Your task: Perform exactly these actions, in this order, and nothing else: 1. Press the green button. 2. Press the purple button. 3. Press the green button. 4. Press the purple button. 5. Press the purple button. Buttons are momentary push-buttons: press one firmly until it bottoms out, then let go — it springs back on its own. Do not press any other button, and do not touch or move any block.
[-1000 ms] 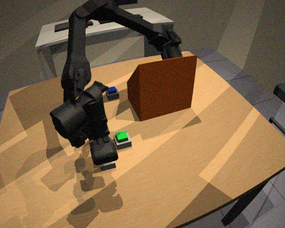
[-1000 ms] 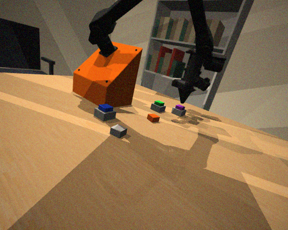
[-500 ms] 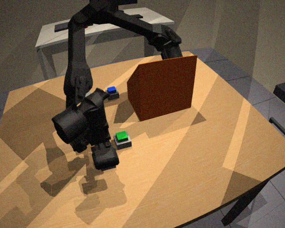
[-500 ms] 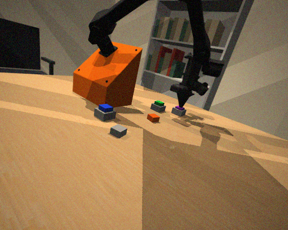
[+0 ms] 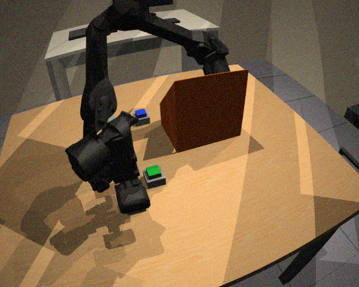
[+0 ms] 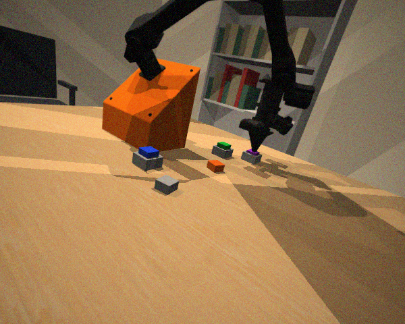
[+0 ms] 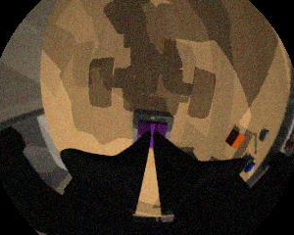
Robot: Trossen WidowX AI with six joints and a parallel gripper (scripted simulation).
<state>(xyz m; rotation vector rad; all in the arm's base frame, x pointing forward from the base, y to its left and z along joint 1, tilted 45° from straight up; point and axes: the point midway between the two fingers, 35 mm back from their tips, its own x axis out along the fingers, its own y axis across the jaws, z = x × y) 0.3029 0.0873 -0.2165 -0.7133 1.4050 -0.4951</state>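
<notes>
Now: the purple button 1 cm below my gripper tip. From my gripper tip the other things lie so: blue button: 7 cm behind, 34 cm to the right; green button: 7 cm behind, 7 cm to the right; orange block: 19 cm to the right, 2 cm below.
</notes>
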